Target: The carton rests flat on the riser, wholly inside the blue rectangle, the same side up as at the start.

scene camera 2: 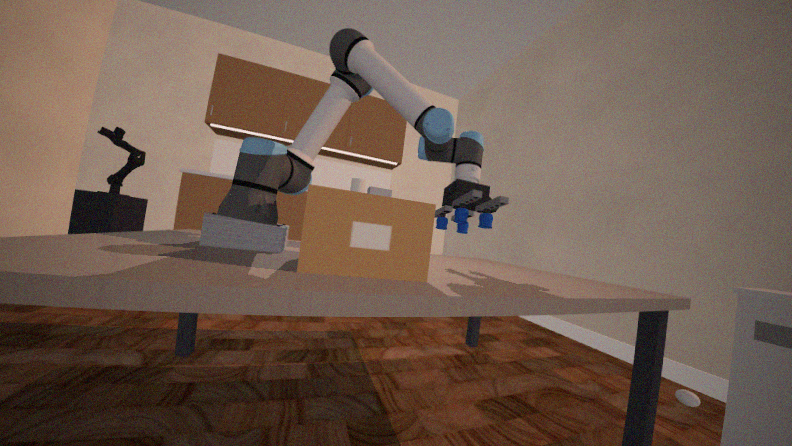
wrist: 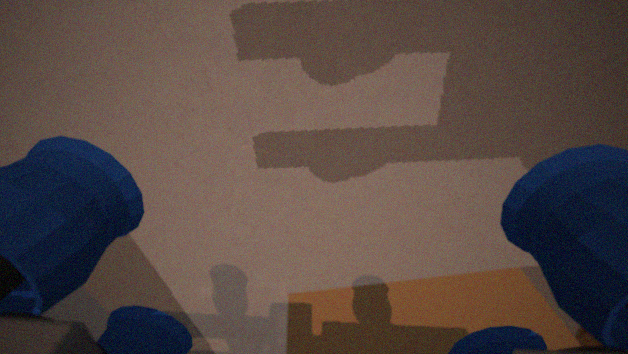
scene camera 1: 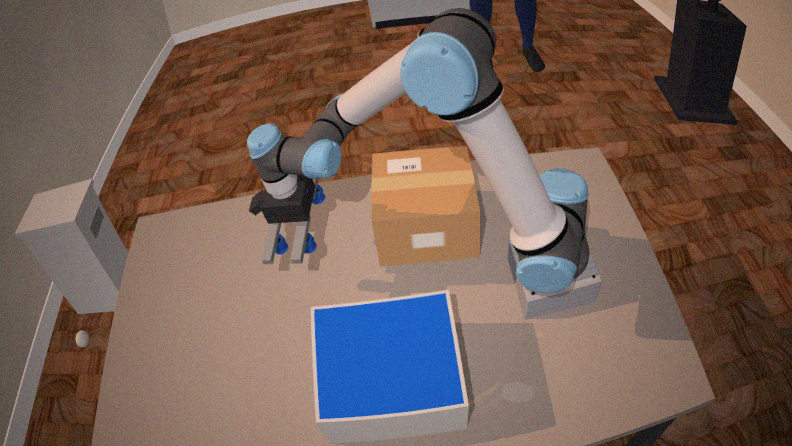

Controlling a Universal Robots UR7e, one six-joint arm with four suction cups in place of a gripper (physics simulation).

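Note:
The brown carton (scene camera 1: 394,232) (scene camera 2: 326,238) (wrist: 440,305) stands flat on the table, its tape strip and printed label on top. The white riser (scene camera 1: 394,427) stands apart from it, nearer the front in scene camera 1; its top bears the blue rectangle (scene camera 1: 387,354), with nothing on it. The riser does not show in scene camera 2. My gripper (scene camera 1: 297,229) (scene camera 2: 462,219) (wrist: 320,270) is open: its four blue cups point down and hold nothing. It hangs above the table beside the carton, left of it in scene camera 1 and right of it in scene camera 2, with a gap between them.
The table (scene camera 1: 221,332) (scene camera 2: 554,290) bears my arm's base (scene camera 1: 559,296) (scene camera 2: 243,232), right of the carton in scene camera 1. A white cabinet (scene camera 1: 66,249) (scene camera 2: 756,387) stands beside the table. A black pedestal (scene camera 1: 699,66) (scene camera 2: 108,213) and a person's legs (scene camera 1: 526,27) are farther off.

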